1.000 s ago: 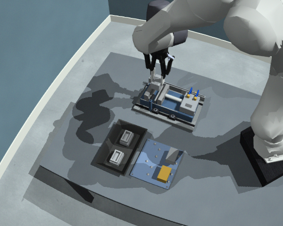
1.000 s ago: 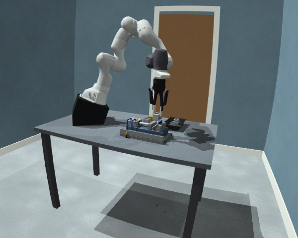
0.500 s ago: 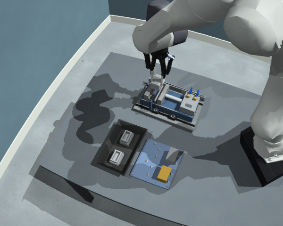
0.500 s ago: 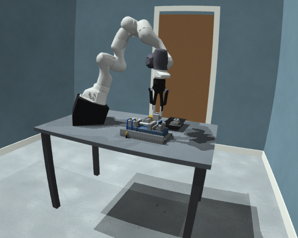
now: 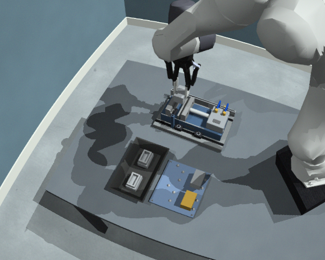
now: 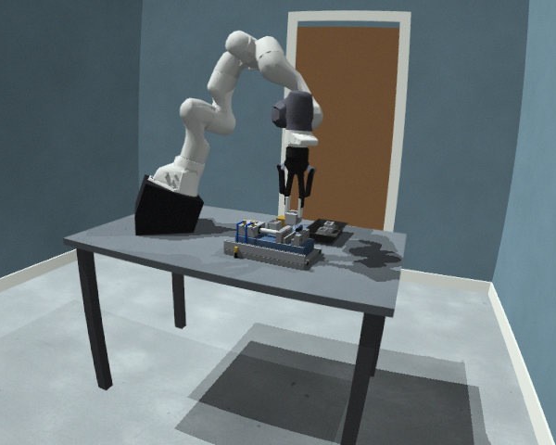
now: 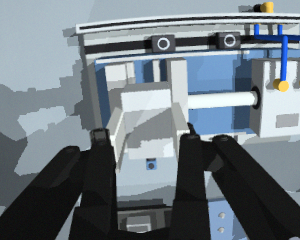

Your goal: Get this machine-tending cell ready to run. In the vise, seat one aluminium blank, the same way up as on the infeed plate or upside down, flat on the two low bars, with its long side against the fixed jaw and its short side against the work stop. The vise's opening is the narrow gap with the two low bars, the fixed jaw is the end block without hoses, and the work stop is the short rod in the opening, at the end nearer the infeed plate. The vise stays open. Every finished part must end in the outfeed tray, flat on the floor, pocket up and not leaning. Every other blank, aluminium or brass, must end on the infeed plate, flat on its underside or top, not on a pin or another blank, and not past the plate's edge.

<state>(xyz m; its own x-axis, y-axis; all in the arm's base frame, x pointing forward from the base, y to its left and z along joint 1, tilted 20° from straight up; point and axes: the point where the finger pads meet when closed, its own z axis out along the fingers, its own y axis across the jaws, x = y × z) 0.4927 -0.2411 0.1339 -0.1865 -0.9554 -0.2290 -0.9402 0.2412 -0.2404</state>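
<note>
The fixed jaw lies 100 mm below my hand and 30 mm ahead of it. Round my hand: vise 140 mm below, 60 mm behind, 20 mm to the left; vise hose block 160 mm behind, 100 mm below, 40 mm to the left; moving jaw 100 mm below, 30 mm behind, 10 mm to the left.
</note>
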